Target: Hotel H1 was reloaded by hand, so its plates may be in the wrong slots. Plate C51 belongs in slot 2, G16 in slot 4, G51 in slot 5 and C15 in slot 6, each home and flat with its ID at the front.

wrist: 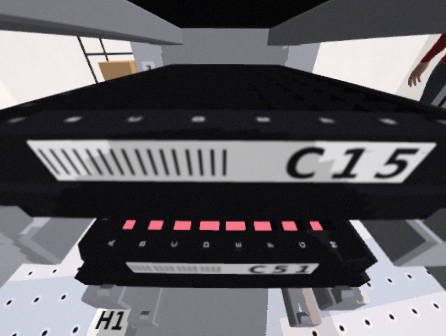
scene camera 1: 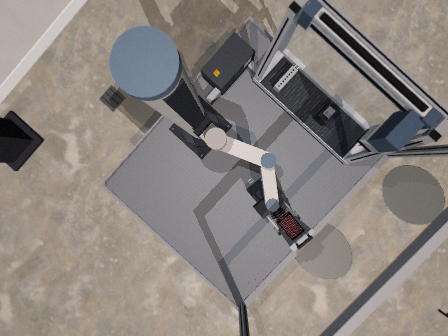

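Frame: origin at the arm's base, x ahead, y left, z up, level; centimetres.
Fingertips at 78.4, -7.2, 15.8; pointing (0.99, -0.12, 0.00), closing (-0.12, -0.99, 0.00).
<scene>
Pixels of each thing's middle, then the offset from my fingertips to it, as dx, dy, dz. "spot": a spot on its surface instead. Level surfaces: height alone.
- wrist view plate C15, body centre: (wrist: 225,91) -2.4, +0.2, +2.5
- Plate C51, body centre: (wrist: 223,155) -2.4, +0.3, -1.0
- hotel H1, surface spot: (scene camera 1: 301,241) spot: +5.6, -1.7, +16.4
- plate with red wells, body centre: (scene camera 1: 290,226) -2.4, +0.2, +13.2
- black module, body centre: (scene camera 1: 262,193) -19.5, +2.3, -11.0
- grey table, its level: dz -14.5
- dark box, surface spot: (scene camera 1: 229,62) spot: -88.9, +47.0, -3.0
In the wrist view plate C15 (wrist: 240,200) fills the middle, black, its ID at the front. Plate C51 (wrist: 225,278) is in hotel H1 below C15, with pink wells and its ID facing front. It looks level, just above or on the lower grey supports; whether it is fully home cannot be told. My gripper (scene camera 1: 281,215) is open and empty at the inner side of hotel H1 (scene camera 1: 301,241), at C51's level; its fingers are hard to make out. A plate with red wells (scene camera 1: 290,226) shows on top of H1, its ID unreadable. G16 and G51 cannot be identified.
A black module (scene camera 1: 256,189) stands beside the arm's end. A framed gantry unit with a dark deck (scene camera 1: 305,102) stands at the upper right of the grey table (scene camera 1: 150,185). A dark box (scene camera 1: 229,62) stands near the arm's base. Grey hotel rails hang above C15.
</scene>
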